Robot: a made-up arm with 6 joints.
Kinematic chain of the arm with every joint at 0, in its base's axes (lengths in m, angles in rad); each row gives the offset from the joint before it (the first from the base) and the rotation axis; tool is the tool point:
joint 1: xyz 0 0 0.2 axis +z
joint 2: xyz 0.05 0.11 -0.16 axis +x
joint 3: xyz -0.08 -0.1 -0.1 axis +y
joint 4: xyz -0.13 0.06 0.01 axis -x
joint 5: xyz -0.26 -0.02 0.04 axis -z
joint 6: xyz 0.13 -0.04 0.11 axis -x
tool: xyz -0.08 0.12 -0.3
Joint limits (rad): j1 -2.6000..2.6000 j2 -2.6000..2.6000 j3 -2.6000..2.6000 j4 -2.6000..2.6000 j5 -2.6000..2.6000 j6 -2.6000..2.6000
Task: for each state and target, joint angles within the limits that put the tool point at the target. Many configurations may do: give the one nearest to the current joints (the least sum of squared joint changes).
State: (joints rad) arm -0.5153 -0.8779 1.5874 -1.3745 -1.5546 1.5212
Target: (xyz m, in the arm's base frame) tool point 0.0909 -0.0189 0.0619
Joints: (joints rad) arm -0.5499 -0.8816 1.6310 -1.3726 -1.7673 1.6263
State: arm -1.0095 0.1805 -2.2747 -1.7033 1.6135 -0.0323
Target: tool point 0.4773 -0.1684 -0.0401
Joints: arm -1.2014 0.8056 -2.6000 -1.6090 1.6506 0.2344
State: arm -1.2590 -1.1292 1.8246 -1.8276 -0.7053 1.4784
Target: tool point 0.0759 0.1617 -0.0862
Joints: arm -1.0277 -1.6673 1.7163 -2.3368 -0.8234 1.2951
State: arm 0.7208 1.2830 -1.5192 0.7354 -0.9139 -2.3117
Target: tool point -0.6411 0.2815 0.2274
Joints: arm 0.4669 1.2631 -1.2759 0.7870 -0.7832 -2.6000
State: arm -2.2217 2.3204 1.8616 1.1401 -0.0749 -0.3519
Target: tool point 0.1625 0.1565 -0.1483
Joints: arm -2.3908 2.3889 1.4990 1.1571 0.0628 -0.4039
